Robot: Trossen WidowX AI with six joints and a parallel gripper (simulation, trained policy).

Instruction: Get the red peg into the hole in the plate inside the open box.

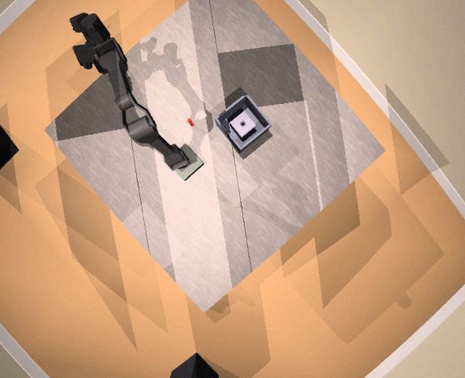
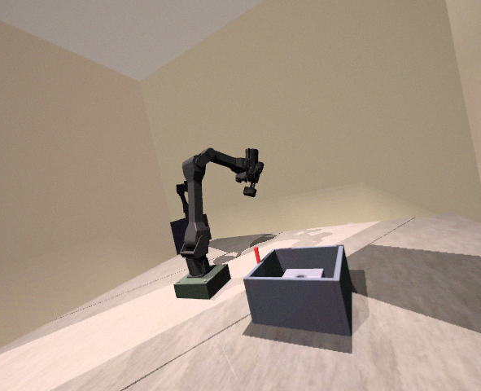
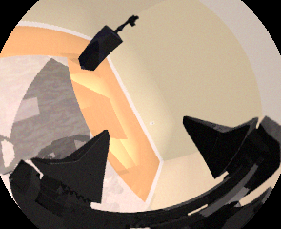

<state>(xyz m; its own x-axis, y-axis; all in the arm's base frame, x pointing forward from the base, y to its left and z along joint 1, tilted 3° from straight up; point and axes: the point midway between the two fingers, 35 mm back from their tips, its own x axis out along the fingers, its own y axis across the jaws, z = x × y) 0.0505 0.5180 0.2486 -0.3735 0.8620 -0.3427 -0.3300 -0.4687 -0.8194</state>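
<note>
Right now the red peg is 420 mm to the right of my gripper tip, 270 mm below it and 130 mm ahead of it. Round my gripper tip: grey-blue box: 590 mm to the right, 310 mm ahead, 280 mm below.
</note>
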